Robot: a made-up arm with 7 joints. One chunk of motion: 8 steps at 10 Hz.
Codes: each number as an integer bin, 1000 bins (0 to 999) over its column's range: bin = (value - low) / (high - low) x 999, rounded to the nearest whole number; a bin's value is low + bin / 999 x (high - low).
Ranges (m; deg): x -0.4..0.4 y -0.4..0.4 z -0.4..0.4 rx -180..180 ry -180..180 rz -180..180
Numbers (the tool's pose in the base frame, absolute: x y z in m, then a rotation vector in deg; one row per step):
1: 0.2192 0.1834 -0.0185 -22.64 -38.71 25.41
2: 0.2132 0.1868 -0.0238 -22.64 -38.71 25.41
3: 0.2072 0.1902 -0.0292 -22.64 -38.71 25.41
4: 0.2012 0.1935 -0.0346 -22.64 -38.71 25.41
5: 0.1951 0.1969 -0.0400 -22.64 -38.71 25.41
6: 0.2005 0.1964 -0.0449 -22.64 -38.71 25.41
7: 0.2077 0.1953 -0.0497 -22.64 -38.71 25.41
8: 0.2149 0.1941 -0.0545 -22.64 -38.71 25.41
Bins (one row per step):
1: 773 729 476 437 392 570
2: 766 733 470 437 392 570
3: 758 737 463 437 392 570
4: 751 741 456 437 392 570
5: 743 745 450 437 392 570
6: 750 745 443 437 392 570
7: 759 743 437 437 392 570
8: 768 742 431 437 392 570

